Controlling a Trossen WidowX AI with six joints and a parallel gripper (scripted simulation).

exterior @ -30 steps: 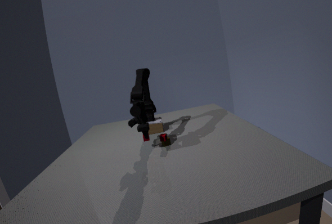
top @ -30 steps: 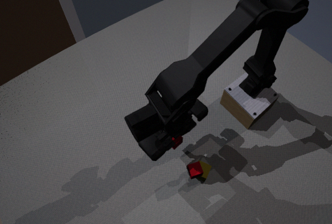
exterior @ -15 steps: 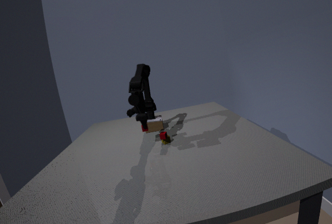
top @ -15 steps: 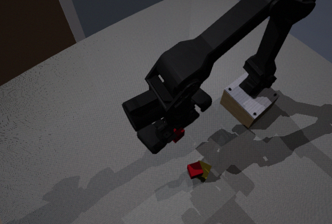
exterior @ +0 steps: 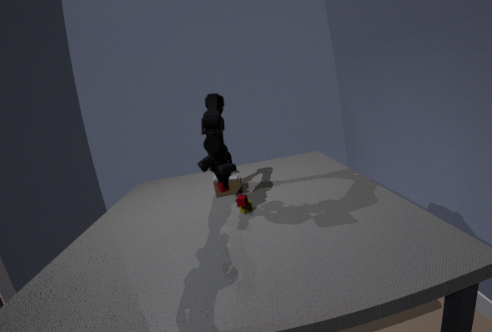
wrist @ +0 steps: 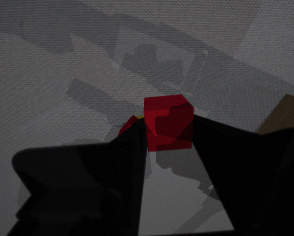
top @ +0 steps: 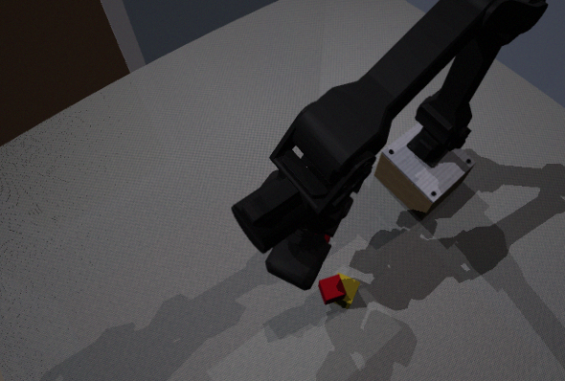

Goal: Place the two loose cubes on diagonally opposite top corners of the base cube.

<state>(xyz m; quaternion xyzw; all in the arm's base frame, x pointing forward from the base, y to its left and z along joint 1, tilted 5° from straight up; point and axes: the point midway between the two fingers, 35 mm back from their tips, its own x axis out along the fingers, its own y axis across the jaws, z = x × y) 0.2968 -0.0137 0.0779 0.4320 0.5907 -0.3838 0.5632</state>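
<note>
Now: gripper tip 7 cm to the right of the yellow base cube and 10 cm above it.
</note>
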